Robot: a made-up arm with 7 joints.
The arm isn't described. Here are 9 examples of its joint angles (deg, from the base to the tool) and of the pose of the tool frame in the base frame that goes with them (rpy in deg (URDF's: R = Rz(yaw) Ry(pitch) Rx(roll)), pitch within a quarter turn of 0, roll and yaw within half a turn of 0; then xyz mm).
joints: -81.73 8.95 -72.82 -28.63 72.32 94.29 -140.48
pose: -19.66 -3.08 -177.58 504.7 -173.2 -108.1
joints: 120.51 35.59 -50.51 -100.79 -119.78 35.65 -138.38
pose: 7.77 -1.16 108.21 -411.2 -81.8 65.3
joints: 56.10 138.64 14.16 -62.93 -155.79 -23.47 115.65
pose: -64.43 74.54 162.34 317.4 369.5 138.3
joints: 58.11 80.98 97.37 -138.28 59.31 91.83 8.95
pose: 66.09 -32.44 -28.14 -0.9 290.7 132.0
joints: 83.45 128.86 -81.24 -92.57 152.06 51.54 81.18
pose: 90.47 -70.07 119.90 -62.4 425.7 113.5
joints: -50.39 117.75 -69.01 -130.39 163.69 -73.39 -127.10
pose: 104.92 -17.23 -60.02 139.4 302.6 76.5
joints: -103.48 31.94 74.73 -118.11 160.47 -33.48 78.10
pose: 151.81 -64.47 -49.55 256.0 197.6 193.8
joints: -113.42 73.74 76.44 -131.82 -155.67 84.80 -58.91
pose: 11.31 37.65 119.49 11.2 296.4 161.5
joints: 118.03 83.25 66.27 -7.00 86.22 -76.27 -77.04
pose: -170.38 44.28 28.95 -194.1 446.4 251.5
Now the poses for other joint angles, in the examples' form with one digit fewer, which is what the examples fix.
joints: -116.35 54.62 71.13 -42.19 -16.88 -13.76 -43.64
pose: -135.9 -30.7 -144.0 294 310 321
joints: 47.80 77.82 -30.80 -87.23 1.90 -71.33 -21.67
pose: 62.5 -49.2 -127.7 -109 388 -217
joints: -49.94 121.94 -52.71 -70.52 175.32 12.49 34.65
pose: -93.5 3.0 106.2 116 429 213
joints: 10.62 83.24 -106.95 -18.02 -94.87 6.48 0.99
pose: -60.7 -27.3 173.1 -78 528 -126
